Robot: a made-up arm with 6 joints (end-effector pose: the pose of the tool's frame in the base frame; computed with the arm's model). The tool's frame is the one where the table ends.
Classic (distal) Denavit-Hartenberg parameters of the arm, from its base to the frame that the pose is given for. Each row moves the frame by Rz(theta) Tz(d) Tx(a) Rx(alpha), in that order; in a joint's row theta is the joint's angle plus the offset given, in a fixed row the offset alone. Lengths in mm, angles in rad.
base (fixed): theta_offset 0.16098  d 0  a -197.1  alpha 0
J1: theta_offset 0.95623  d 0  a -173.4  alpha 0
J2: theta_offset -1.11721  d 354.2  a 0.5  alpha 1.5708
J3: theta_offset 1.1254  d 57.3  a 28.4  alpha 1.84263
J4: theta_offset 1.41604  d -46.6  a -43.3  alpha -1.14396
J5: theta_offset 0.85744  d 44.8  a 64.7  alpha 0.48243
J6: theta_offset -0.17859  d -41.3  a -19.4  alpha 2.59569
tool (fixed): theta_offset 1.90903  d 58.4  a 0  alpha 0
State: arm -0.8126 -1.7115 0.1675 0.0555 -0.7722 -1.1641
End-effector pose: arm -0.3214 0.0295 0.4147 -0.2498 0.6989 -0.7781
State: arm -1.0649 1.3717 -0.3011 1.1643 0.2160 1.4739
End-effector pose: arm -0.4066 -0.1519 0.4846 0.5822 0.8258 -2.1016
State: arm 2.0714 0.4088 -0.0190 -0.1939 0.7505 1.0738
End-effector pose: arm 0.0967 -0.0695 0.4414 0.5040 0.1054 0.8361
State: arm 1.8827 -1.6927 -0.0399 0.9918 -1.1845 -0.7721
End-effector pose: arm -0.0548 -0.1584 0.4320 0.3644 -0.3611 1.4536
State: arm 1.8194 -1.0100 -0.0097 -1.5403 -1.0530 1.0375
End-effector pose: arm -0.0378 -0.1161 0.4371 -0.9436 -0.5741 1.4235
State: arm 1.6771 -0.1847 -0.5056 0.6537 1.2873 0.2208
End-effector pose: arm -0.0006 -0.0765 0.4973 -0.5858 0.5463 -0.4699
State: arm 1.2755 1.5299 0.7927 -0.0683 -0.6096 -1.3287
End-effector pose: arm 0.0659 -0.1273 0.3342 -0.0868 1.5785 -1.6015
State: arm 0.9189 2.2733 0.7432 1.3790 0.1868 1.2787
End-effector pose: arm 0.0176 -0.0777 0.3597 -0.4710 1.6585 0.9899
